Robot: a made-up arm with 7 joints. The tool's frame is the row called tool.
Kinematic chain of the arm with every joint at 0, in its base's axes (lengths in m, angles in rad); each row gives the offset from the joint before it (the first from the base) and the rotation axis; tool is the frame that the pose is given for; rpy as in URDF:
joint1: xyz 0 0 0.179 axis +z
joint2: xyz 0 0 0 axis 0 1 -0.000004
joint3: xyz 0 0 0.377 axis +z
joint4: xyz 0.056 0 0 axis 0 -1 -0.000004
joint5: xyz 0.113 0 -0.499 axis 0 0.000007 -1
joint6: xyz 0 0 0 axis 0 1 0.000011
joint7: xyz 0.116 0 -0.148 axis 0 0.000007 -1
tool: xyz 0 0 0 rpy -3.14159 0 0
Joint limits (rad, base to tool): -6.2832..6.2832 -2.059..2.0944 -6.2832..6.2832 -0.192..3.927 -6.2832..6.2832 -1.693..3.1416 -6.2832..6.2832
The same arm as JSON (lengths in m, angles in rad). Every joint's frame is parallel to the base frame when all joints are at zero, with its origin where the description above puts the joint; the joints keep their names.
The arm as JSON. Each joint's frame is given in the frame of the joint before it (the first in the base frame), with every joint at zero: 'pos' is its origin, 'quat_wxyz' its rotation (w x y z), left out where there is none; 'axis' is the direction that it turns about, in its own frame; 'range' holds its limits. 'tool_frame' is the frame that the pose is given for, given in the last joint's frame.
{"length_unit": "m", "angle_unit": "rad", "joints": [{"joint": "joint1", "pos": [0.0, 0.0, 0.179], "axis": [0.0, 0.0, 1.0], "range": [-6.2832, 6.2832]}, {"joint": "joint2", "pos": [0.0, 0.0, 0.0], "axis": [0.0, 1.0, 0.0], "range": [-2.059, 2.0944]}, {"joint": "joint3", "pos": [0.0, 0.0, 0.377], "axis": [0.0, 0.0, 1.0], "range": [-6.2832, 6.2832]}, {"joint": "joint4", "pos": [0.056, 0.0, 0.0], "axis": [0.0, -1.0, 0.0], "range": [-0.192, 3.927]}, {"joint": "joint5", "pos": [0.113, 0.0, -0.499], "axis": [0.0, 0.0, -1.0], "range": [-6.2832, 6.2832]}, {"joint": "joint6", "pos": [0.0, 0.0, 0.0], "axis": [0.0, 1.0, 0.0], "range": [-1.693, 3.1416]}, {"joint": "joint7", "pos": [0.116, 0.0, -0.148], "axis": [0.0, 0.0, -1.0], "range": [-6.2832, 6.2832]}], "tool_frame": {"pos": [0.0, 0.0, 0.0], "quat_wxyz": [0.000001, -1.000004, 0.0, 0.0]}}
